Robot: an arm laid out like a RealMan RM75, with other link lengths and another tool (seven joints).
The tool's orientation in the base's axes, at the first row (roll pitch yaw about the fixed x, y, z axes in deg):
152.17 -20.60 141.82
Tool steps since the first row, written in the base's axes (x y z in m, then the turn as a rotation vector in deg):
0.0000 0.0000 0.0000 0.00 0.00 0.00
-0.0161 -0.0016 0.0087 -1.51 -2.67 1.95
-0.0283 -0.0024 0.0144 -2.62 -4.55 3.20
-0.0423 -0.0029 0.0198 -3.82 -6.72 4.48
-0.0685 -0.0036 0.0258 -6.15 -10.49 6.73
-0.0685 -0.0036 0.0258 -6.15 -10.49 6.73
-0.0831 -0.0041 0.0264 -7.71 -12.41 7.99
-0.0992 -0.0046 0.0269 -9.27 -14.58 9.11
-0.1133 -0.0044 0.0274 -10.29 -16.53 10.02
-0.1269 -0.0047 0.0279 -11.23 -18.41 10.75
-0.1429 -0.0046 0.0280 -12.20 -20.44 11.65
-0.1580 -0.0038 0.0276 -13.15 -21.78 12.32
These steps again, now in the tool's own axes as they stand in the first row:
0.0000 0.0000 0.0000 0.00 0.00 0.00
0.0140 -0.0080 -0.0088 0.25 -1.75 -3.17
0.0245 -0.0143 -0.0145 0.42 -3.07 -5.31
0.0364 -0.0217 -0.0199 0.50 -4.61 -7.64
0.0574 -0.0372 -0.0264 0.82 -7.44 -11.71
0.0574 -0.0372 -0.0264 0.82 -7.44 -11.71
0.0681 -0.0471 -0.0278 1.30 -9.09 -13.89
0.0798 -0.0580 -0.0292 1.59 -10.94 -16.10
0.0905 -0.0672 -0.0301 1.53 -12.39 -17.99
0.1005 -0.0764 -0.0313 1.39 -13.82 -19.69
0.1123 -0.0871 -0.0320 1.25 -15.29 -21.61
0.1238 -0.0970 -0.0319 1.41 -16.43 -22.96

